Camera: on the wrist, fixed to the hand. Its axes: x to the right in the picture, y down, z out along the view.
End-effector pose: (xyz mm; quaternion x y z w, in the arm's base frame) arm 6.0 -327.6 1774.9 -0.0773 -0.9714 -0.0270 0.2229
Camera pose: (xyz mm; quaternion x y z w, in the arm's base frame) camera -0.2 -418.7 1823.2 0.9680 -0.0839 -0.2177 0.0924
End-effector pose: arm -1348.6 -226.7 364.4 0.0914 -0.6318 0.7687 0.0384
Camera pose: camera -1351.1 -162.0 444.8 0.5432 0.0847 0.0064 0.8353
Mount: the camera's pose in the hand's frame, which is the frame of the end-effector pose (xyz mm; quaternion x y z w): 14.0 -90.0 -48.7 0.0137 0.1140 -0.9928 0.0331
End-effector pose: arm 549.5 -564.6 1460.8 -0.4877 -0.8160 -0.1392 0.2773
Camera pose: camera 481.2 -622.5 1512.3 -0.8137 0.4815 0.3243 0.0293
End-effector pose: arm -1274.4 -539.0 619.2 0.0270 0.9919 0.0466 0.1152
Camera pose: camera -1303.1 -631.8 654.4 0.9876 -0.0734 0.1233 0.0634
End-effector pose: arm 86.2 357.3 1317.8 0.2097 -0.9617 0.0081 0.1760
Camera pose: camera 127.2 274.0 1363.0 0.9633 0.1966 -0.1374 0.1206
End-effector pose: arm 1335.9 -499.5 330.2 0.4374 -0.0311 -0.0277 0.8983
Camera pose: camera 1351.7 -517.8 229.8 -0.0608 -0.5353 0.8425 0.0002
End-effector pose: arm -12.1 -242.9 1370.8 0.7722 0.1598 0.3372 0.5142
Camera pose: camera -26.4 -163.4 1306.5 -0.1645 0.8352 -0.4135 0.3230
